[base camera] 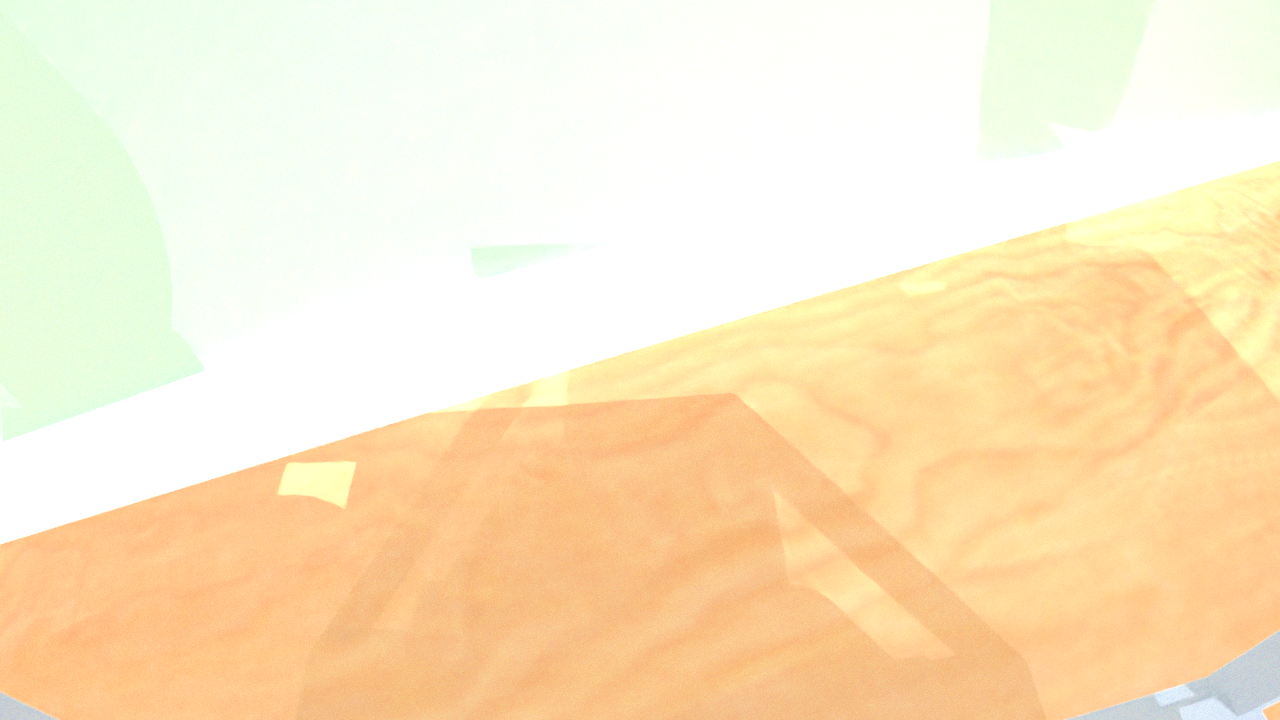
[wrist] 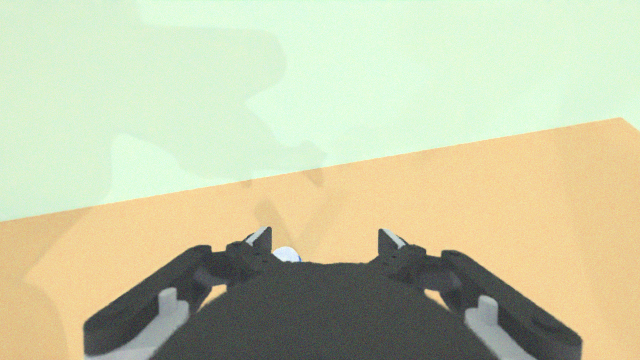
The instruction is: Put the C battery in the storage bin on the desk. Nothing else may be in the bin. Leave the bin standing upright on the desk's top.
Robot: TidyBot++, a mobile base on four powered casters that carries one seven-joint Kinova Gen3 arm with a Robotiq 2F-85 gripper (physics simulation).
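Visible in the pictures: my gripper; a wall shelf.
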